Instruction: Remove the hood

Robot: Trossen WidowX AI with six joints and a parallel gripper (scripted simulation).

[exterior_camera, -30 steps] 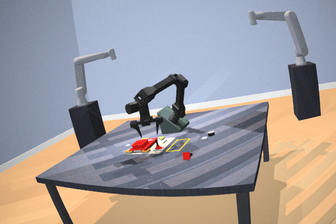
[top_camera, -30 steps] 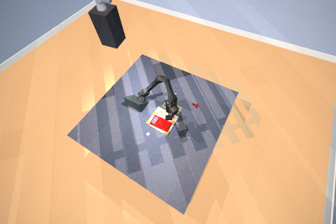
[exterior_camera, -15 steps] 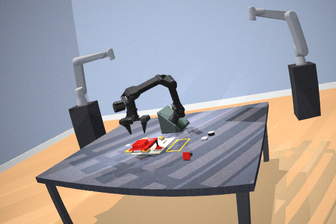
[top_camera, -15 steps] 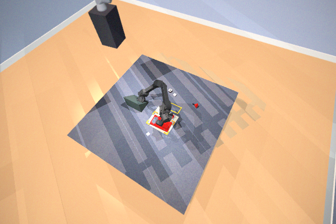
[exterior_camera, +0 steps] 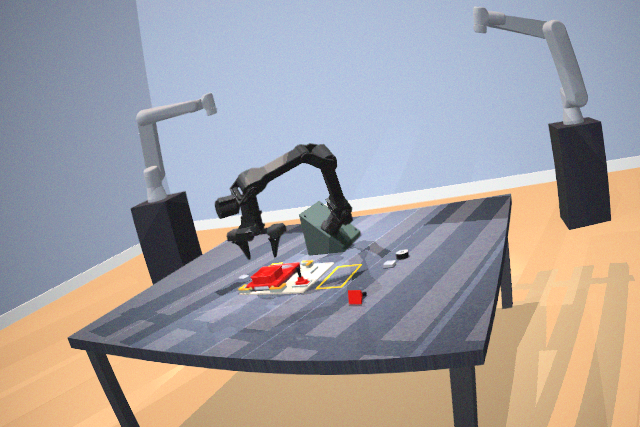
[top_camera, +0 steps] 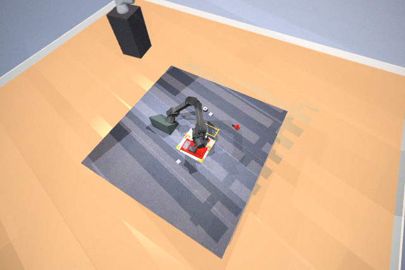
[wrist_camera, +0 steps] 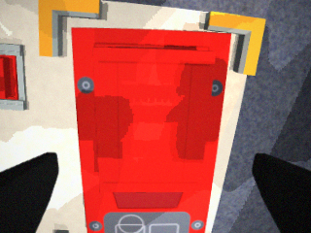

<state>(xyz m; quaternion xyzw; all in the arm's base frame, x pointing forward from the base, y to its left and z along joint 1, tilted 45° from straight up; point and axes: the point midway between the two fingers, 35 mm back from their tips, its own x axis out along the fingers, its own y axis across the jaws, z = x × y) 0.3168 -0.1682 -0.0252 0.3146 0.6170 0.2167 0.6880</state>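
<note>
Now: the red hood 50 mm below my gripper tip. Also, from my gripper tip: black-and-white wheel: 110 mm behind, 410 mm to the left, 90 mm below; white base plate: 40 mm behind, 30 mm to the left, 80 mm below.
</note>
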